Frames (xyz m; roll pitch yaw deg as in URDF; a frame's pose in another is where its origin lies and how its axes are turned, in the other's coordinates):
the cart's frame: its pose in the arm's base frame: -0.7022 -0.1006 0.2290 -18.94 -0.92 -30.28
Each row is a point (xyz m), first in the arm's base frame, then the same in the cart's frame.
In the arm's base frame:
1: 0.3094 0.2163 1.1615
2: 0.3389 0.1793 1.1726
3: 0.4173 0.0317 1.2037
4: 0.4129 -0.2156 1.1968
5: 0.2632 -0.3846 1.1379
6: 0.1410 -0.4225 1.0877
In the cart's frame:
1: 0.7287 0.4424 1.1254
2: 0.7730 0.4229 1.1297
3: 0.9156 0.3304 1.1284
4: 1.0364 0.1291 1.0500
5: 0.9914 -0.0614 0.9231
6: 0.9041 -0.1348 0.8464

